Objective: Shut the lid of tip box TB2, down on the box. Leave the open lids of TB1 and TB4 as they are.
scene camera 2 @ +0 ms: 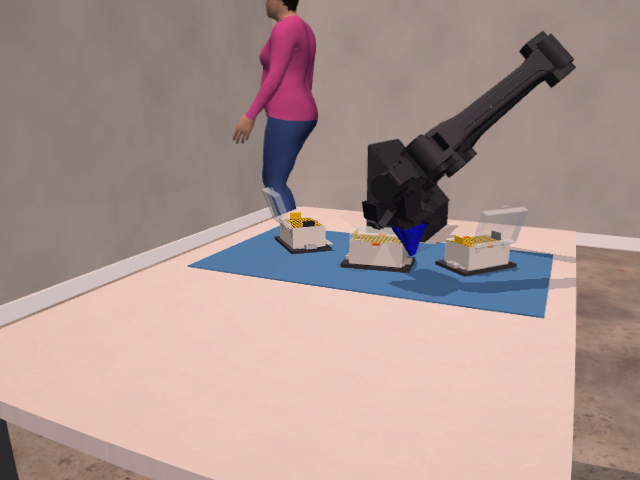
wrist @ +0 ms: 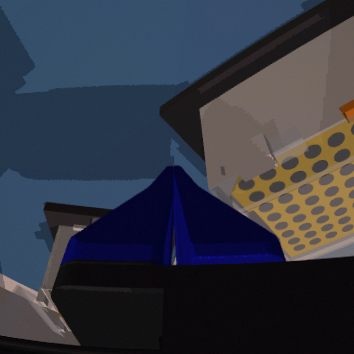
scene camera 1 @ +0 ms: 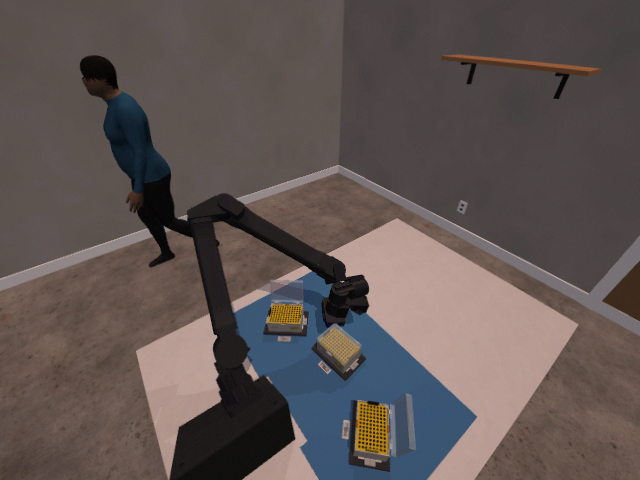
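Pixels of known places: gripper, fingertip midpoint: (scene camera 2: 412,255) (wrist: 173,176) (scene camera 1: 328,326); arm's base at its link origin: (scene camera 1: 242,400).
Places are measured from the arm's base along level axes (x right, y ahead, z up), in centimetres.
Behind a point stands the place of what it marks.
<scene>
The middle tip box (scene camera 1: 331,358) @[x 1.9, y 28.0, z -7.8 cm] (scene camera 2: 376,254) @[x -0.2, y 37.2, z -10.6 cm] (wrist: 260,120) @[x -3.4, y 36.8, z -9.8 cm], taken as TB2, stands on its dark base between two open boxes. Its clear lid (scene camera 1: 339,342) @[x 0.7, y 32.9, z -6.3 cm] (scene camera 2: 373,230) @[x 1.9, y 32.8, z -6.2 cm] lies low over the yellow rack; whether it is fully seated cannot be told. The open boxes, TB1 and TB4, have raised clear lids; one box (scene camera 1: 285,327) @[x -17.6, y 23.7, z -10.4 cm] (scene camera 2: 478,256) @[x -22.0, y 31.6, z -10.2 cm] is on the far left of scene camera 1, the other (scene camera 1: 372,428) (scene camera 2: 303,236) near the front. Labels are too small to read. My gripper (scene camera 2: 412,253) @[x -8.0, y 35.7, z -10.3 cm] (wrist: 173,176) @[x -8.0, y 35.7, z -10.3 cm] is shut and empty, tips low beside a corner of the middle box.
The blue mat (scene camera 1: 403,382) @[x 20.7, y 42.4, z -14.0 cm] (scene camera 2: 310,276) @[x 11.3, y 47.7, z -14.0 cm] lies under the boxes on the pale table (scene camera 1: 454,299) @[x 13.0, y 85.7, z -14.3 cm] (scene camera 2: 289,372) @[x -2.7, y 88.6, z -14.3 cm]. The far-left box and its raised lid (scene camera 1: 286,290) @[x -26.7, y 30.8, z -3.8 cm] (scene camera 2: 502,222) @[x -26.6, y 32.2, z -2.0 cm] are close to my wrist. The front box's lid (scene camera 1: 402,426) @[x 29.0, y 28.6, z -4.4 cm] (scene camera 2: 273,201) @[x 27.8, y 31.9, z -1.5 cm] also stands open. A person walks behind the table.
</scene>
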